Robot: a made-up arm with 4 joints.
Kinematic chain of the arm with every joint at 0, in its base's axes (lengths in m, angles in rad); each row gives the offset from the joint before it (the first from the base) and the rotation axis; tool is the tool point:
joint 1: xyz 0 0 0.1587 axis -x
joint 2: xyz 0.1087 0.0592 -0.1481 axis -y
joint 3: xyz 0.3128 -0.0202 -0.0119 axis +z
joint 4: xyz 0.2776 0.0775 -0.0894 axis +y
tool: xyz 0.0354 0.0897 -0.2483
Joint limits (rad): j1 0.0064..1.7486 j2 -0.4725..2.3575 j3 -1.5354..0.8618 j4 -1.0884..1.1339
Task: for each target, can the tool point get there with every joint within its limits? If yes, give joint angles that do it. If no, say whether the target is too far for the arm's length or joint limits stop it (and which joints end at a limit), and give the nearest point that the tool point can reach.
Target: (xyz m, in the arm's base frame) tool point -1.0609 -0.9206 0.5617
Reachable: no: too far | nearest point -0.2435 -0.3527 0.6256 | short by 0.997 m
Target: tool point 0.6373 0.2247 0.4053
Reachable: yes | joints 1.4073 1.2093 -1.2508 -0.0051
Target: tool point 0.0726 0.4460 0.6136
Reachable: yes | joints 0.4822 2.0821 -0.0609 -0.1777
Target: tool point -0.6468 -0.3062 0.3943
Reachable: no: joint limits stop it (at a limit: joint 1, joint 2, joint 4) | nearest point -0.2948 -0.2692 0.6762 | short by 0.453 m
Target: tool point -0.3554 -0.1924 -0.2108
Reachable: no: joint limits stop it (at a limit: joint 1, joint 2, joint 3, joint 4) | nearest point -0.1291 0.2499 -0.4328 | short by 0.544 m
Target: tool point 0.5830 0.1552 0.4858
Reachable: yes | joints 0.3675 1.3457 -0.6558 0.3063
